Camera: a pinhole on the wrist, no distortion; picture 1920 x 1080 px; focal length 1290.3 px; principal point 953.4 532.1 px. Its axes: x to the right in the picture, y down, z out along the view. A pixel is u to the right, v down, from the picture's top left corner.
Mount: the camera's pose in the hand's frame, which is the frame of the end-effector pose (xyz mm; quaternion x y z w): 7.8 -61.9 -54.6 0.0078 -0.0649 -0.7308 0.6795
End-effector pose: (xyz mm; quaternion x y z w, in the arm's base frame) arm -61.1 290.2 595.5 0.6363 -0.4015 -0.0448 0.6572
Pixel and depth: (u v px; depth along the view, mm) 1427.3 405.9 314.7
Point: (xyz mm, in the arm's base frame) -190.3 87.9 401.8
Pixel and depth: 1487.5 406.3 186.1
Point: -107.8 180.1 455.5
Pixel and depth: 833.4 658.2 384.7
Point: -248.1 22.9 559.7
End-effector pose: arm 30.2 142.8 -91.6 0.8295 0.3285 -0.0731 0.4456
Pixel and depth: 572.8 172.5 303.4
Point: 28.4 -109.0 -146.5
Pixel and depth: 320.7 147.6 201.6
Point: 38.0 -13.7 -103.0
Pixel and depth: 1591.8 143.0 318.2
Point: -139.1 -55.5 -320.9
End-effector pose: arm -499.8 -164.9 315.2 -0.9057 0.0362 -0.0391 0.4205
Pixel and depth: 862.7 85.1 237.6
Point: -577.5 -13.0 216.3
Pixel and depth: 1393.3 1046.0 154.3
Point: -436.2 -19.3 327.7
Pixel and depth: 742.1 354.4 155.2
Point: -516.2 -75.9 269.9
